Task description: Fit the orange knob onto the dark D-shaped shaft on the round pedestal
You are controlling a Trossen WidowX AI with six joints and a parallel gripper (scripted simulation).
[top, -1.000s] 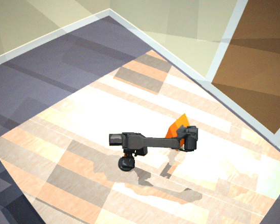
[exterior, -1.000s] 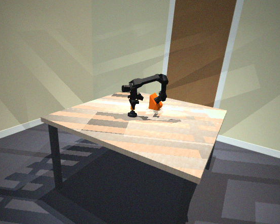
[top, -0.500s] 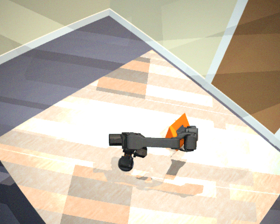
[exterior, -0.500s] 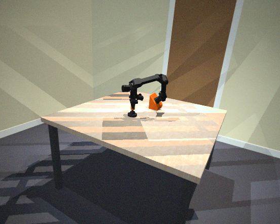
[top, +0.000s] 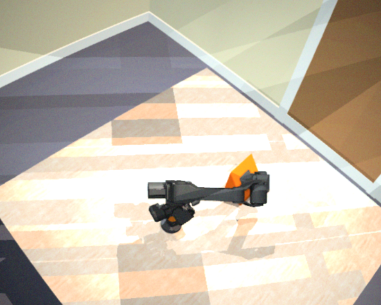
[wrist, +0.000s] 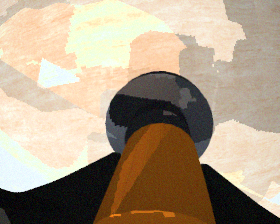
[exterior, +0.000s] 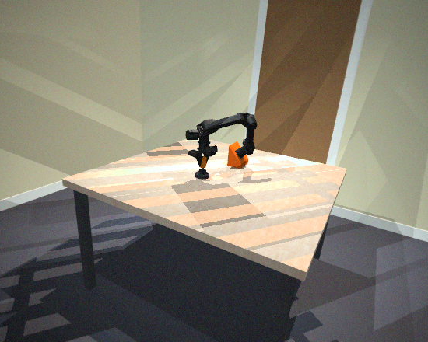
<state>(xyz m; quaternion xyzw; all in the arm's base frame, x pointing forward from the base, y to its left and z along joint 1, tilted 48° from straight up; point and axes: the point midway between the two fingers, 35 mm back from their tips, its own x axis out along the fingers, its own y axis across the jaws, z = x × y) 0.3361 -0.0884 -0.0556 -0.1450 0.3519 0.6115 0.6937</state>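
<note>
The orange knob lies 20 mm above my gripper tip. The rest, counted from my gripper tip: dark round pedestal 40 mm below.
</note>
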